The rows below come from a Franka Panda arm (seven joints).
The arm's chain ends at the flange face. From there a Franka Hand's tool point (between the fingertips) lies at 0.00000 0.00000 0.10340 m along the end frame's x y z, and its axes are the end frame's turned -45 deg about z.
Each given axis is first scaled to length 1.
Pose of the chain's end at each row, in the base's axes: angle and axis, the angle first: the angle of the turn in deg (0 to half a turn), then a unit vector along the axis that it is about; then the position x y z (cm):
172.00 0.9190 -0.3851 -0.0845 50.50 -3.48 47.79
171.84 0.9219 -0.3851 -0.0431 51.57 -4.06 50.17
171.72 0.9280 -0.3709 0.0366 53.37 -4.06 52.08
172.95 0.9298 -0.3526 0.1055 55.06 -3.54 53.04
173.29 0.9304 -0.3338 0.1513 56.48 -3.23 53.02
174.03 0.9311 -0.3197 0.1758 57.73 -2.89 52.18
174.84 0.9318 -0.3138 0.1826 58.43 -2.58 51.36
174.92 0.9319 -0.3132 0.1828 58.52 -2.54 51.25
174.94 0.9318 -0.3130 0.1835 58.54 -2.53 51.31
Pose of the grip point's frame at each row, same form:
176.31 0.9945 -0.0041 -0.1046 48.35 -4.13 37.70
174.35 0.9977 -0.0030 -0.0670 50.19 -5.07 39.97
170.75 0.9999 0.0125 0.0061 53.52 -5.72 41.88
168.86 0.9968 0.0301 0.0741 56.63 -5.49 43.01
167.15 0.9919 0.0479 0.1179 58.98 -5.39 43.22
166.76 0.9878 0.0613 0.1432 60.76 -5.05 42.53
167.21 0.9861 0.0670 0.1522 61.65 -4.63 41.75
167.27 0.9860 0.0676 0.1527 61.75 -4.57 41.64
167.26 0.9858 0.0678 0.1534 61.78 -4.57 41.71

